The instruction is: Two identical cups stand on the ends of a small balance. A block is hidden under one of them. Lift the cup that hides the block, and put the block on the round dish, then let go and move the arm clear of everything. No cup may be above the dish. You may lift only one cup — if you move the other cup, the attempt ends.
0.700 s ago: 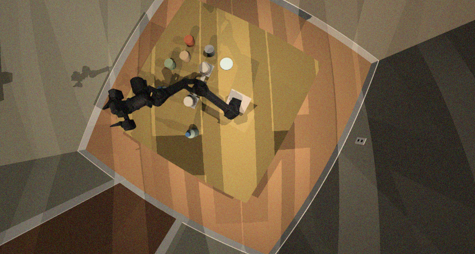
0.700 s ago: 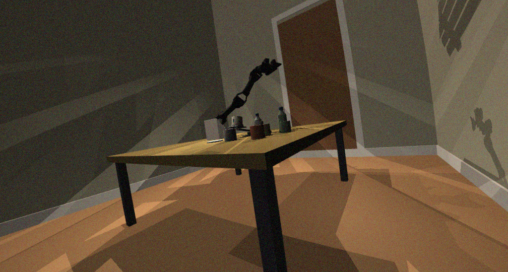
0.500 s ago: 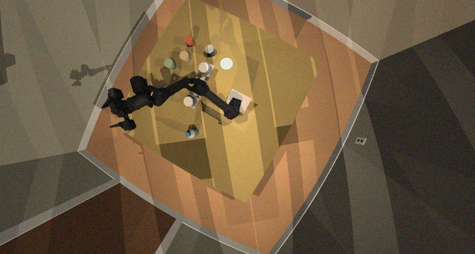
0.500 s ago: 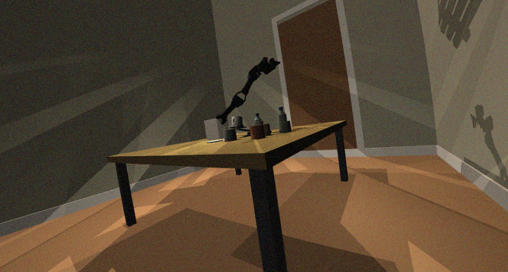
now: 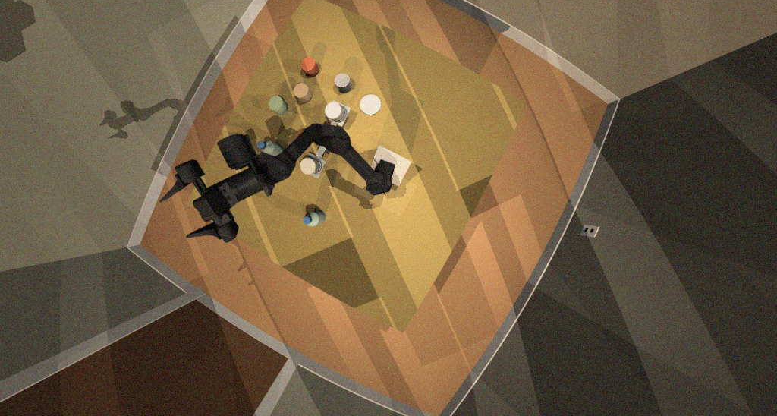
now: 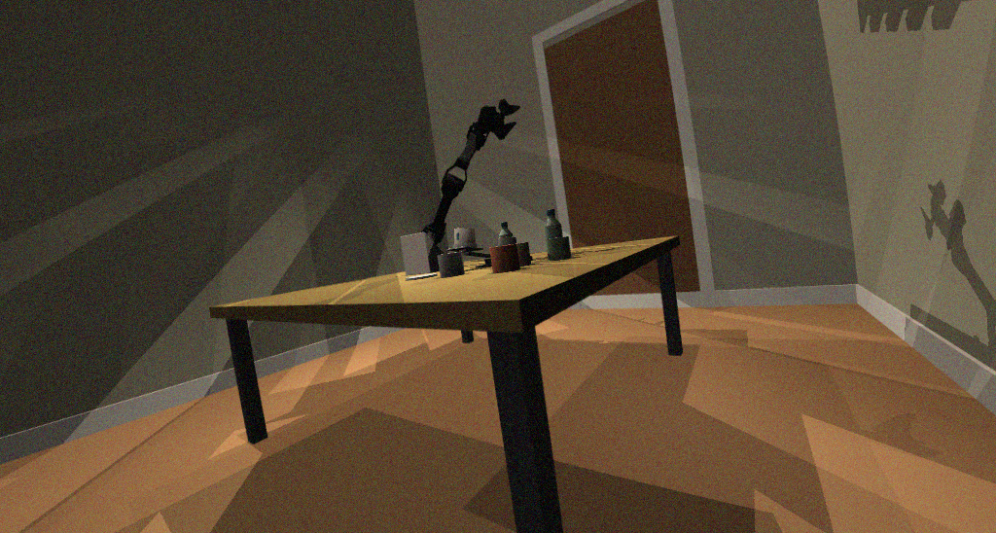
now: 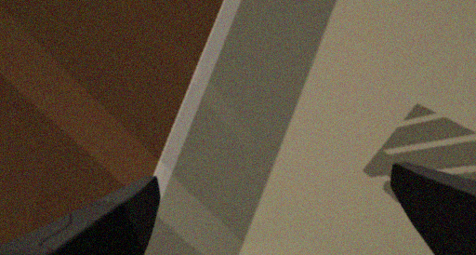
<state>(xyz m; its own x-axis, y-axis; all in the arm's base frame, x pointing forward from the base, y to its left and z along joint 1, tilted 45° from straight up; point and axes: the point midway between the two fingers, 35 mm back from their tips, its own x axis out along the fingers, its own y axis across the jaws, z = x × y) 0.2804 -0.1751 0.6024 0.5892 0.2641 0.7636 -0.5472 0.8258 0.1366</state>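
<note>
The cup is 570 mm below my gripper tip, 200 mm to the right of it and 40 mm behind it. Round my gripper tip: red cylinder: 660 mm to the right, 600 mm below, 150 mm ahead; then round light-blue dish: 630 mm below, 590 mm to the right, 170 mm behind.
</note>
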